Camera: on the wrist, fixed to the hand. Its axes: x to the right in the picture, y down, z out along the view.
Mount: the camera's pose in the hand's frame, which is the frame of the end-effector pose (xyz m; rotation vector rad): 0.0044 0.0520 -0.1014 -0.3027 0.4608 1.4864
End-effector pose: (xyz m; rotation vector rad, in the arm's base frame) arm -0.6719 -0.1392 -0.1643 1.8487 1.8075 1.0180
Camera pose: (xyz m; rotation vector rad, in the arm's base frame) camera -0.7067 -0.1638 -0.0585 -2.2530 -0.0014 -1.7050
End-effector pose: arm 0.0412 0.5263 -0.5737 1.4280 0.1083 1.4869
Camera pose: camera -0.0671 0.5610 -0.5656 0.7735 -1.0644 2.8118
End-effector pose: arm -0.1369 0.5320 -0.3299 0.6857 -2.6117 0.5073
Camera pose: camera -0.1398 0.6166 -0.2535 -1.4069 -2.1914 0.4967
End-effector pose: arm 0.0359 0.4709 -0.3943 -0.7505 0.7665 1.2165
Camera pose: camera -0.0251 0.3981 -0.4574 -0.6673 1.6708 2.5660
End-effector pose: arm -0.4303 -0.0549 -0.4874 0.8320 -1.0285 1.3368
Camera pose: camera -0.4709 0.0453 -0.5237 -0.6908 -1.4338 2.3026
